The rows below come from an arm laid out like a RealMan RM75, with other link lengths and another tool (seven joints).
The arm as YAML. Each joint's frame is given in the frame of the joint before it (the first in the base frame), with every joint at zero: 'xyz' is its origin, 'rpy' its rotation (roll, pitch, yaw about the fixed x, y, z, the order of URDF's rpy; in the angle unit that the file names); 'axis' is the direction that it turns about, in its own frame. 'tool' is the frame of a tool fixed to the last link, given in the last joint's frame.
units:
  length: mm
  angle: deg
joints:
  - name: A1
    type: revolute
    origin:
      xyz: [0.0, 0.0, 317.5]
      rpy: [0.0, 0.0, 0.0]
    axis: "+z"
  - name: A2
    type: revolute
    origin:
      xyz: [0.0, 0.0, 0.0]
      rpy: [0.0, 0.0, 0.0]
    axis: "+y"
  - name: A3
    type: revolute
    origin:
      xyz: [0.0, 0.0, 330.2]
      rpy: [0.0, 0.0, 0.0]
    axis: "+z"
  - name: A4
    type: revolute
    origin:
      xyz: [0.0, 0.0, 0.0]
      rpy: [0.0, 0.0, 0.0]
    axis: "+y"
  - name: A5
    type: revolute
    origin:
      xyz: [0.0, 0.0, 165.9]
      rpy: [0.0, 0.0, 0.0]
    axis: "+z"
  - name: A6
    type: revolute
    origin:
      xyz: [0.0, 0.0, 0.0]
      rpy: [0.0, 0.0, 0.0]
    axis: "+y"
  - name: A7
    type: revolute
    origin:
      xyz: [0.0, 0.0, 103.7]
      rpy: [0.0, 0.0, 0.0]
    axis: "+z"
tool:
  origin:
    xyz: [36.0, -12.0, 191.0]
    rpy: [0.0, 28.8, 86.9]
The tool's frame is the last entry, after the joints.
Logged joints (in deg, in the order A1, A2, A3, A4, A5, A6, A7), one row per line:
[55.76 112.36 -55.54 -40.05 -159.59 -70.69 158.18]
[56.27 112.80 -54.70 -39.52 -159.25 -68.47 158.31]
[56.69 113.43 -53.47 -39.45 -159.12 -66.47 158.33]
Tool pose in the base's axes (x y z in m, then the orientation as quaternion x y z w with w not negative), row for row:
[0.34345 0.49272 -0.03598 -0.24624 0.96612 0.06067 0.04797]
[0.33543 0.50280 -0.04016 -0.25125 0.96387 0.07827 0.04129]
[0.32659 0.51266 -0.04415 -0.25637 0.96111 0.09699 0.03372]
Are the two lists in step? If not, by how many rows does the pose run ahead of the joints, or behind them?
They are in step.
